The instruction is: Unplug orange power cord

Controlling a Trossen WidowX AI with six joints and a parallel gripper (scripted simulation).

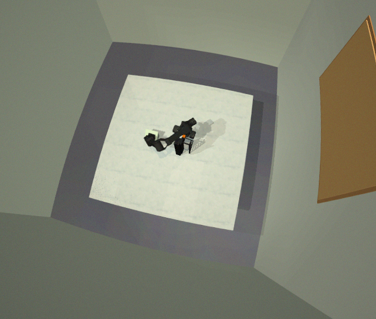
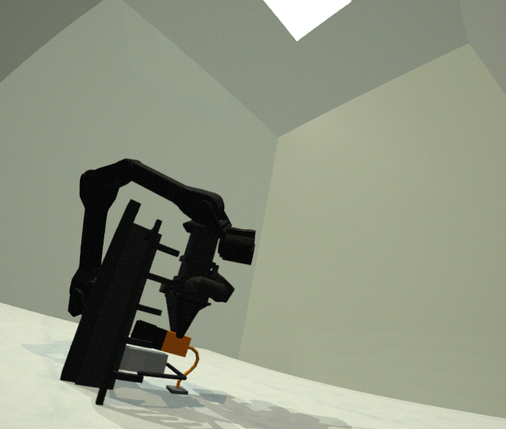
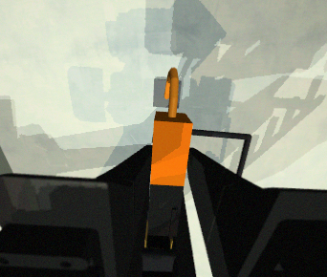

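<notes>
My gripper tip is now 2 cm to the left of the orange plug. Round my gripper tip: dark pad (3 cm to the left, 9 cm below).
</notes>
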